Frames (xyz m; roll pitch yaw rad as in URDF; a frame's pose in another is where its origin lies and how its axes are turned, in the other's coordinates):
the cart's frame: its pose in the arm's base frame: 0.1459 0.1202 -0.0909 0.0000 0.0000 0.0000
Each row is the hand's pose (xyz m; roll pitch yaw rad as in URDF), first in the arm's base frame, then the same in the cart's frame.
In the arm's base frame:
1: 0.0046 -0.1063 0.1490 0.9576 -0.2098 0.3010
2: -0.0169 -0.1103 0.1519 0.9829 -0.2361 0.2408
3: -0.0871 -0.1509 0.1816 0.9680 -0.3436 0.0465
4: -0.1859 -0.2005 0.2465 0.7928 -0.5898 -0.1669
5: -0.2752 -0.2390 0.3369 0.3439 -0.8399 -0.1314
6: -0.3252 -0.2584 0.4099 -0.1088 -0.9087 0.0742
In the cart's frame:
1: -0.1413 -0.2265 0.2399 0.9576 -0.2098 0.3010
2: -0.1628 -0.2305 0.2428 0.9829 -0.2361 0.2408
3: -0.2330 -0.2711 0.2725 0.9680 -0.3436 0.0465
4: -0.3318 -0.3207 0.3374 0.7928 -0.5898 -0.1669
5: -0.4211 -0.3592 0.4278 0.3439 -0.8399 -0.1314
6: -0.4711 -0.3786 0.5008 -0.1088 -0.9087 0.0742

